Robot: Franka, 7 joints.
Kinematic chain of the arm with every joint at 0, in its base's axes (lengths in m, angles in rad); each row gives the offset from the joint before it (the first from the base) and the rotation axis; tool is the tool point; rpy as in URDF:
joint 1: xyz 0 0 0.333 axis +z
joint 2: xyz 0 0 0 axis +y
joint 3: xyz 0 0 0.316 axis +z
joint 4: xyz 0.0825 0 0 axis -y
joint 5: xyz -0.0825 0 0.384 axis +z
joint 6: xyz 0 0 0 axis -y
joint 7: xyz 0.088 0 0 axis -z
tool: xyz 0 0 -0.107 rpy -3.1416 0 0
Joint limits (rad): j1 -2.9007..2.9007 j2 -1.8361..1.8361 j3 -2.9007..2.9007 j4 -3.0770..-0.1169 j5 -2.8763..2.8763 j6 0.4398..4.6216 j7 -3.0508..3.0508
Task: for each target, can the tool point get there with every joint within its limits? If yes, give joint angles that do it. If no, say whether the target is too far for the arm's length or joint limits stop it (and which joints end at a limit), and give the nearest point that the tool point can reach.
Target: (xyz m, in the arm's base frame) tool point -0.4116 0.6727 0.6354
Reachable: yes | joints 1.7784 1.0238 1.2227 -0.7273 0.3748 3.0970 -1.5941
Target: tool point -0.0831 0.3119 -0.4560
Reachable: no: joint limits stop it (at a limit: joint 2) | nearest point -0.0815 0.3060 -0.3597 | short by 0.096 m
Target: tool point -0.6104 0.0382 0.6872
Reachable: yes | joints 2.1784 1.3452 2.0441 -1.7449 -0.1018 3.6651 -1.4095
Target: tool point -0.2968 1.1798 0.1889
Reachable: no: too far | nearest point -0.2078 0.8262 0.2321 | short by 0.367 m
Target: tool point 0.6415 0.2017 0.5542
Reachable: yes | joints -0.2950 1.5604 1.7711 -1.1000 1.4380 1.0392 -0.7067
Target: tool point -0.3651 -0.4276 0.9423
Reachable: yes | joints 1.4290 -0.2743 2.3219 -0.8056 0.2826 2.2414 -1.4618
